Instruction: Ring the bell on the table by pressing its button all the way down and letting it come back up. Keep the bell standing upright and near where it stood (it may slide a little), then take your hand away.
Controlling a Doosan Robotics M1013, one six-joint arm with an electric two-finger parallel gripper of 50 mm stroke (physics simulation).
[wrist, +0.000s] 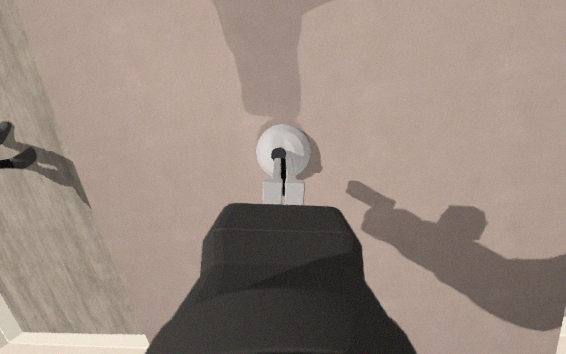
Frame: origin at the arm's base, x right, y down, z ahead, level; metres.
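Where they show: gripper, fingertip midpoint: [282, 169].
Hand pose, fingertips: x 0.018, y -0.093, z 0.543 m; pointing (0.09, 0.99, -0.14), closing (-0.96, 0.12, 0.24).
Note:
Each offset is from my fingertips to the centre of the thing. Level surfaces: height alone.
The bell @[dx +0.010, dy +0.088, dz -0.011 m] [299, 145], a round, pale, glossy dome, stands upright near the middle of the wrist view. Its small dark button @[dx +0.010, dy +0.060, dz -0.011 m] [278, 153] shows on top, just beyond the fingertips and slightly left of them. My gripper [282, 169] is shut and empty. Its fingertips overlap the near part of the dome in the view. The shadow of the fingers falls on the surface to the right, apart from the bell, so the tips appear to be above the bell. The near part of the dome is partly hidden by the fingers.
The bell stands on a pinkish surface @[dy +0.121 m] [150, 125]. A grey wood-grained strip [45, 240] runs along the left. A dark curved object [24, 158] shows partly at the left edge. A cream edge [80, 341] lies at the bottom left. Arm shadows fall at the top and right.

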